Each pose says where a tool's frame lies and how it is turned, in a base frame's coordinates. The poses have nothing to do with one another.
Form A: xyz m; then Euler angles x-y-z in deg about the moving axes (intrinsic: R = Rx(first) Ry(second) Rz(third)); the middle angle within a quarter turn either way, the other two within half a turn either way.
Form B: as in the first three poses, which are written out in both.
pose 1, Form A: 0.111 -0.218 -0.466 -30.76 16.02 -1.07
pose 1, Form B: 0.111 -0.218 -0.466 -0.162 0.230 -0.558
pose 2, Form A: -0.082 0.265 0.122 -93.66 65.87 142.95
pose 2, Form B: -0.082 0.265 0.122 2.013 0.705 1.605
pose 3, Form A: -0.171 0.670 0.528 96.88 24.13 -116.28
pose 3, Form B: -0.171 0.670 0.528 -2.965 1.148 -1.840
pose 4, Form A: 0.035 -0.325 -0.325 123.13 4.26 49.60
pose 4, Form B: 0.035 -0.325 -0.325 -0.527 -0.726 2.388
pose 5, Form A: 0.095 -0.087 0.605 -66.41 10.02 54.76
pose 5, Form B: 0.095 -0.087 0.605 0.392 0.909 -0.875
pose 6, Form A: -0.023 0.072 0.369 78.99 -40.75 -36.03
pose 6, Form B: -0.023 0.072 0.369 -0.800 0.497 1.405
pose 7, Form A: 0.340 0.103 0.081 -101.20 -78.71 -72.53
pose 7, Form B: 0.340 0.103 0.081 1.447 -1.073 -1.650
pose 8, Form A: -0.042 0.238 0.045 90.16 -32.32 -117.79
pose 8, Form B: -0.042 0.238 0.045 2.573 1.084 -1.576
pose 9, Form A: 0.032 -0.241 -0.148 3.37 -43.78 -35.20
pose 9, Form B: 0.032 -0.241 -0.148 -0.801 -0.559 0.554
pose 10, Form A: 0.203 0.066 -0.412 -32.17 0.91 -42.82
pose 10, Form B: 0.203 0.066 -0.412 -0.670 -0.360 -0.441
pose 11, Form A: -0.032 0.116 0.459 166.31 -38.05 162.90
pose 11, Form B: -0.032 0.116 0.459 -2.950 -0.697 -3.076
